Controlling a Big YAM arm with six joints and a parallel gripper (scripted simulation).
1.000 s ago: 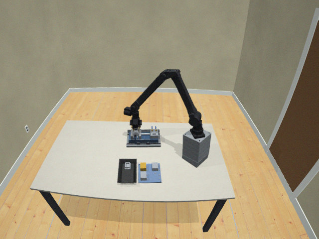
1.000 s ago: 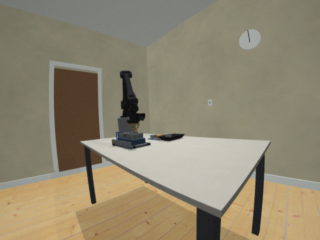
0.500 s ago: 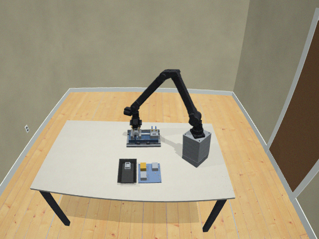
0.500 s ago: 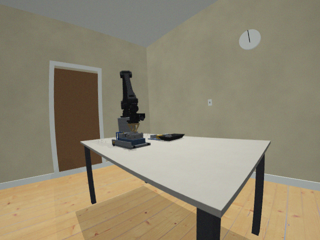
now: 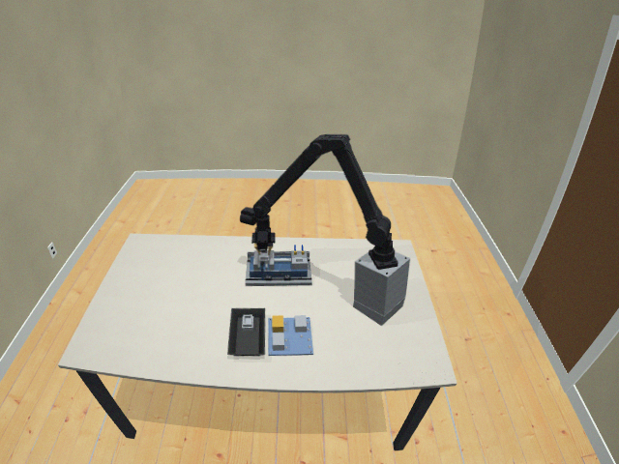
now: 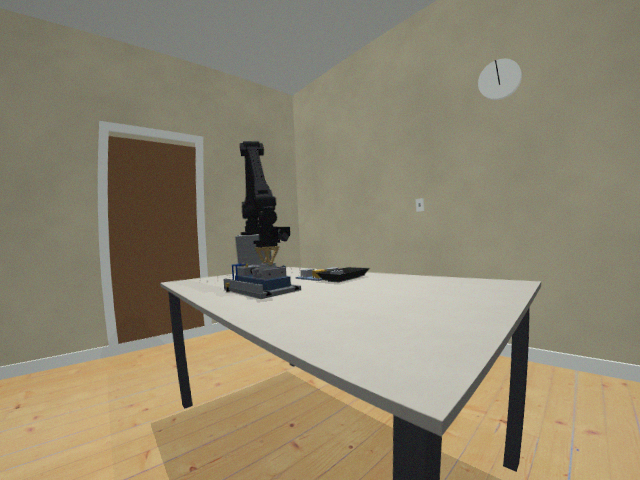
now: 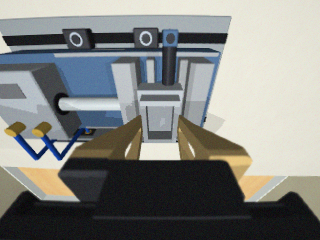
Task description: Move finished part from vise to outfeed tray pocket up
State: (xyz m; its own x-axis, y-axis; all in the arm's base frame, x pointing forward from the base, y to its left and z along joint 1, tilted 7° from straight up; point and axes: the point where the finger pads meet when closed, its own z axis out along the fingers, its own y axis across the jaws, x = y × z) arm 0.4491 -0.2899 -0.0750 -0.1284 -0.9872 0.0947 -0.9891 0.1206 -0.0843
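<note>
My gripper is now 80 mm above the blue vise, 60 mm past it and 10 mm to the right of it. From my hand the other things lie so: yellow block: 350 mm to the left, 90 mm below, 10 mm behind; blue plate: 400 mm to the left, 110 mm below, 50 mm behind.
</note>
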